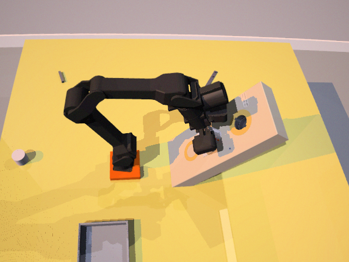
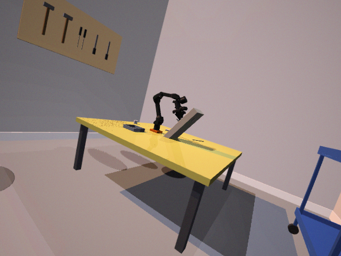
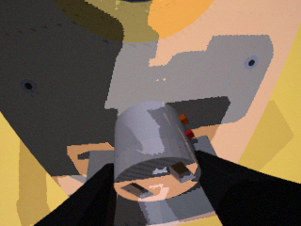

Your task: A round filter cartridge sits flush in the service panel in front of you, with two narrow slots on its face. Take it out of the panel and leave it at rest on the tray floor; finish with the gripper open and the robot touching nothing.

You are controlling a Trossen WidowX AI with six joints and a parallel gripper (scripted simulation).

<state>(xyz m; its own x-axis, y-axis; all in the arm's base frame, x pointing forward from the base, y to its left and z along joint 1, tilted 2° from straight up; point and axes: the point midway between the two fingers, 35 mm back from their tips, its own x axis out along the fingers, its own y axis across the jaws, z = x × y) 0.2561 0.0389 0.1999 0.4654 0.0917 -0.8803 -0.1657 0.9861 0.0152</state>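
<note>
My gripper tip is now 10 mm past the grey flap and 30 mm above it. Round my gripper tip: round filter cartridge: right at my gripper tip; then service panel: 50 mm ahead, 10 mm to the left, 20 mm below; then grey tray: 290 mm behind, 330 mm to the right, 190 mm below.
</note>
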